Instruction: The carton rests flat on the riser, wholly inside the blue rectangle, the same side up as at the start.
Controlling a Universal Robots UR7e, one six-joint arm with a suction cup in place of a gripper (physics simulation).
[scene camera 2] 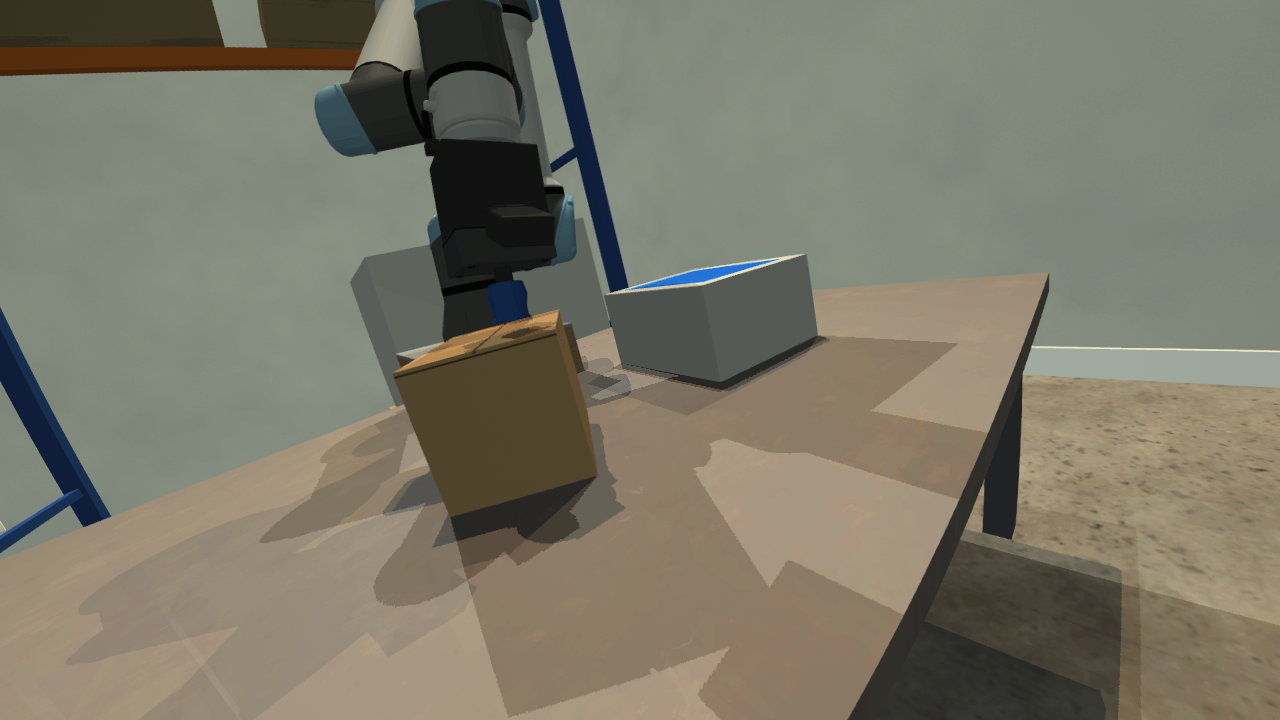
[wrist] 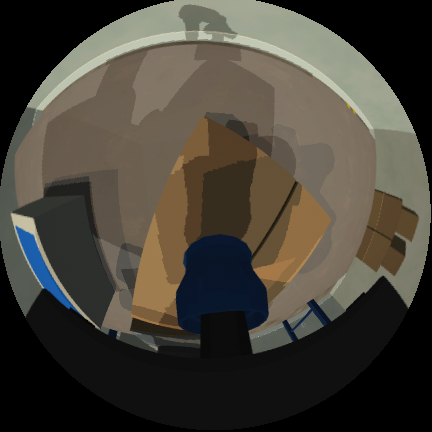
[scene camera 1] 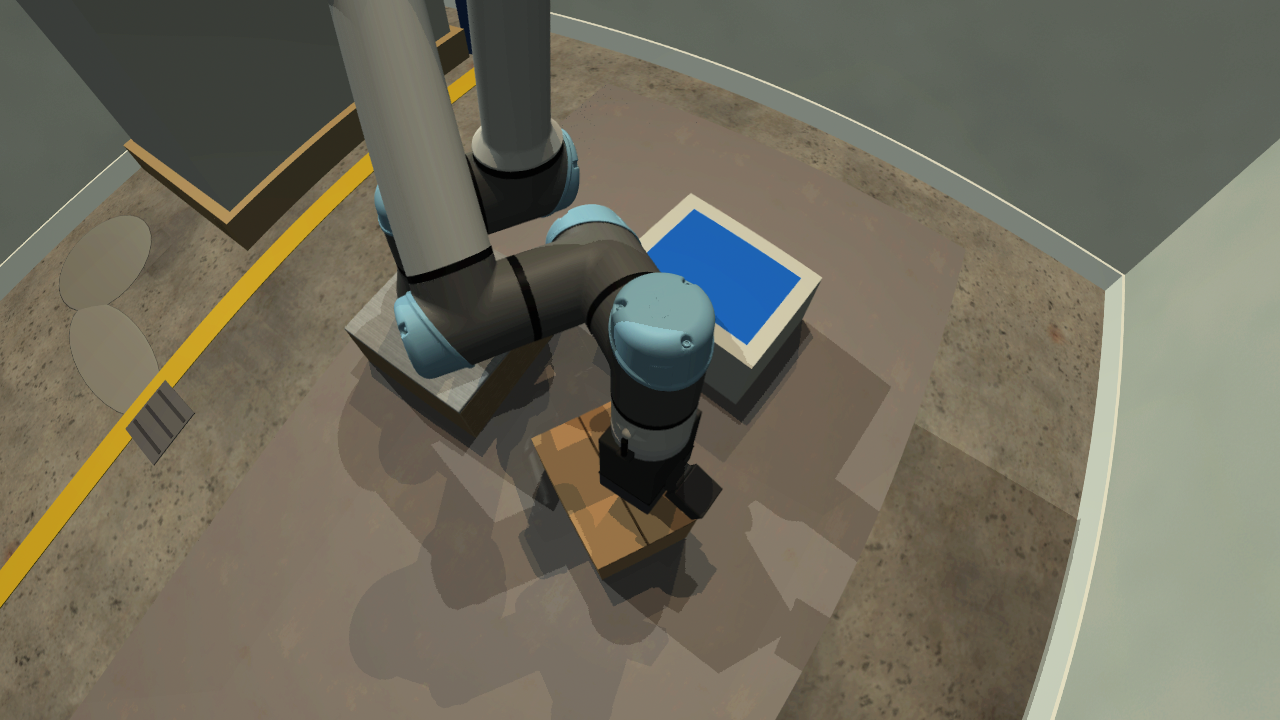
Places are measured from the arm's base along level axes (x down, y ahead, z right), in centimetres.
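Pixels of known places: hand, tool point: (scene camera 2: 512, 319) (wrist: 217, 263); arm's base, link origin: (wrist: 182, 350).
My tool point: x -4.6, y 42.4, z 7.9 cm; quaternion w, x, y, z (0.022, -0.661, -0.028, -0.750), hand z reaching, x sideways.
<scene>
For each thing: its top centre in the pictures, then the offset to it from my tool point.
- brown carton, top centre: (wrist: 226, 288) (scene camera 2: 493, 334) (scene camera 1: 612, 479) dx +1.1, dy -3.7, dz +1.1 cm
- grey riser, top centre: (scene camera 1: 719, 271) (scene camera 2: 697, 275) dx +2.1, dy -9.8, dz -32.6 cm
- blue rectangle, top centre: (scene camera 1: 719, 271) (scene camera 2: 697, 275) dx +2.1, dy -9.8, dz -32.6 cm
The brown carton (scene camera 1: 610, 530) (scene camera 2: 500, 420) (wrist: 160, 250) stands on the table, taped side up, in front of the grey riser (scene camera 1: 762, 376) (scene camera 2: 716, 333) (wrist: 76, 241). The riser's top carries the blue rectangle (scene camera 1: 725, 269) (scene camera 2: 702, 273) (wrist: 36, 254), which is bare. My dark blue suction cup (scene camera 2: 507, 302) (wrist: 221, 278) points down over the carton's top, near its rear edge, very close to or just touching it. The cup holds nothing. In scene camera 1 the wrist hides the cup.
The arm's grey pedestal (scene camera 1: 385, 340) stands left of the carton and riser. The table's edge (scene camera 2: 985, 447) runs along the right. Blue rack posts (scene camera 2: 582, 135) rise behind. Stacked cartons (wrist: 386, 229) sit off to the side on the floor.
</scene>
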